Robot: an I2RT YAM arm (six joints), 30 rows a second.
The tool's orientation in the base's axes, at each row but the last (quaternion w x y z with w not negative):
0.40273, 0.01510, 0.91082, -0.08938
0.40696, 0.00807, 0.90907, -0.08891
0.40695, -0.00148, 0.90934, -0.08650
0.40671, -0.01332, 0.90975, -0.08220
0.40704, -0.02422, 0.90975, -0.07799
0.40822, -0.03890, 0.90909, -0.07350
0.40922, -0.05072, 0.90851, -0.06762
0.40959, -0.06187, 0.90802, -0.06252
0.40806, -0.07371, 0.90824, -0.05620
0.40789, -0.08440, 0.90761, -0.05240
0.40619, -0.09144, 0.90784, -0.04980
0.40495, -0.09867, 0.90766, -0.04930
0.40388, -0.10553, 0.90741, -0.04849
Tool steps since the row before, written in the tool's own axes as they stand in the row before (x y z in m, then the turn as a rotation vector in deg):
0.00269, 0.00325, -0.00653, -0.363, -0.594, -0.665
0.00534, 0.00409, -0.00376, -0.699, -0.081, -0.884
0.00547, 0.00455, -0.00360, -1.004, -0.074, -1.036
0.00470, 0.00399, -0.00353, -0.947, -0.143, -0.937
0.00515, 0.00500, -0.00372, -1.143, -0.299, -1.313
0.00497, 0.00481, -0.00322, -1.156, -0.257, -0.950
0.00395, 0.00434, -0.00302, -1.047, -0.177, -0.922
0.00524, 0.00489, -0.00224, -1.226, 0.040, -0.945
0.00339, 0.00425, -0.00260, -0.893, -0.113, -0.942
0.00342, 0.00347, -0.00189, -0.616, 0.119, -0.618
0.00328, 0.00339, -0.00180, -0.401, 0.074, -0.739
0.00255, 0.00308, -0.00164, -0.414, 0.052, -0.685
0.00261, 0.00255, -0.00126, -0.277, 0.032, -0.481
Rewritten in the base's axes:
-0.00627, 0.00422, 0.00184, -0.300, -0.452, 0.795
-0.00599, 0.00435, -0.00214, -0.192, 0.109, 1.108
-0.00602, 0.00464, -0.00241, -0.101, 0.162, 1.432
-0.00559, 0.00400, -0.00179, -0.068, 0.075, 1.336
-0.00611, 0.00483, -0.00216, -0.220, -0.012, 1.752
-0.00576, 0.00442, -0.00234, 0.059, -0.006, 1.517
-0.00503, 0.00394, -0.00164, 0.006, 0.055, 1.405
-0.00542, 0.00410, -0.00319, 0.093, 0.299, 1.516
-0.00455, 0.00368, -0.00146, -0.110, 0.089, 1.295
-0.00403, 0.00278, -0.00182, -0.074, 0.254, 0.840
-0.00391, 0.00267, -0.00175, -0.299, 0.167, 0.771
-0.00331, 0.00246, -0.00128, -0.247, 0.148, 0.749
-0.00303, 0.00188, -0.00149, -0.182, 0.096, 0.516

